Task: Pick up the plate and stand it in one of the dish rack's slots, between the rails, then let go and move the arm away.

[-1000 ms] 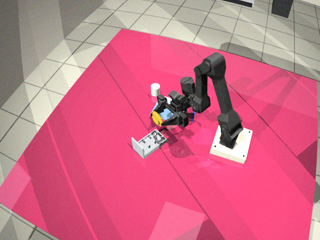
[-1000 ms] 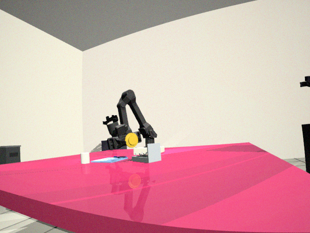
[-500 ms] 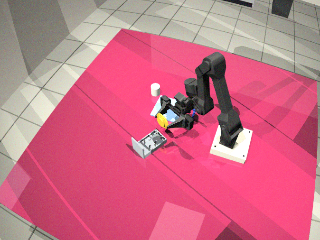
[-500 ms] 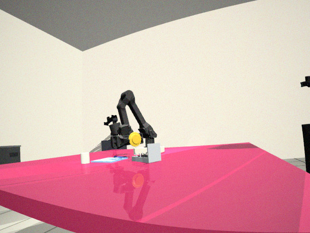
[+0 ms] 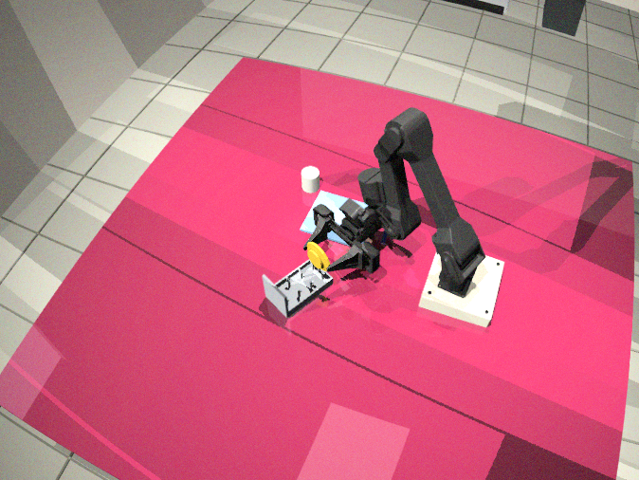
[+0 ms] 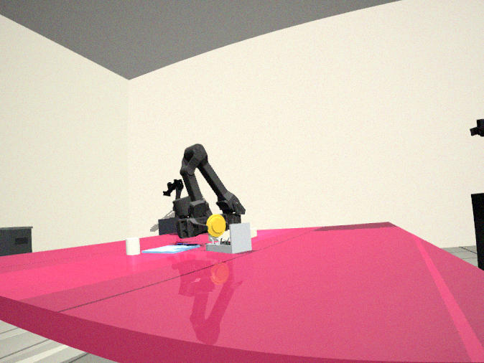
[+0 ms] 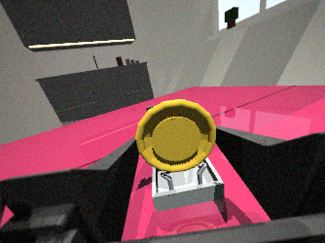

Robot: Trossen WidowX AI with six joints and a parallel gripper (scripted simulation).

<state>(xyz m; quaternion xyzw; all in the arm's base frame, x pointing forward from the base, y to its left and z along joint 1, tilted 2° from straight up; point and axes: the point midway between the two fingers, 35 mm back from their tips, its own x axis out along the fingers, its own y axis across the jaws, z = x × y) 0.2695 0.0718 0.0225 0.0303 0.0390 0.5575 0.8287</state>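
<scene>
The grey dish rack is 5 cm below my gripper tip, 4 cm to the left of it and 2 cm ahead of it. Also, from my gripper tip: blue spoon 21 cm to the right, 8 cm behind, 7 cm below; light blue mat 17 cm to the right, 7 cm below, 3 cm ahead; yellow plate 1 cm to the right.
</scene>
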